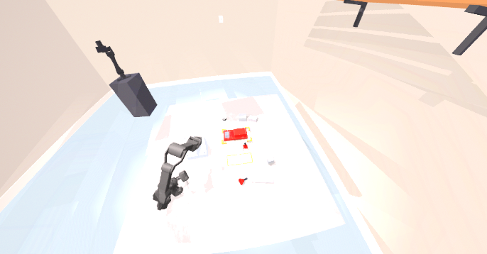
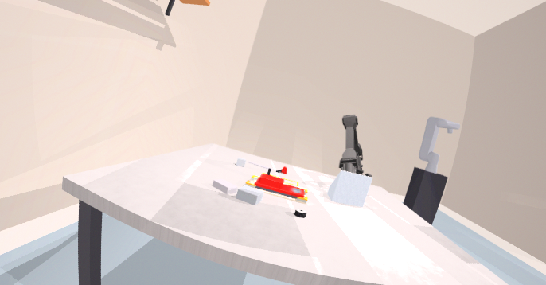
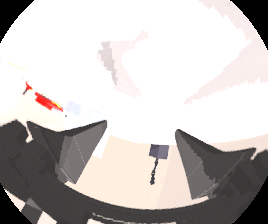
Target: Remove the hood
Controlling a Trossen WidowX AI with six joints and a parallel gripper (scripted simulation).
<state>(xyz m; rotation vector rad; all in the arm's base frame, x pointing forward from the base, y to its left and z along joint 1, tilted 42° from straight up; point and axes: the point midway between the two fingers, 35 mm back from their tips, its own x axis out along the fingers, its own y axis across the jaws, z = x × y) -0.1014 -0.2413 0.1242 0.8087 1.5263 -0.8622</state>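
Now: gripper tip 440 mm short of the hood and 360 mm to the right of it. Also, from my gripper tip: white cube 650 mm ahead, 100 mm to the left, 20 mm below; then black wheel 570 mm to the left, 290 mm ahead, 30 mm below.
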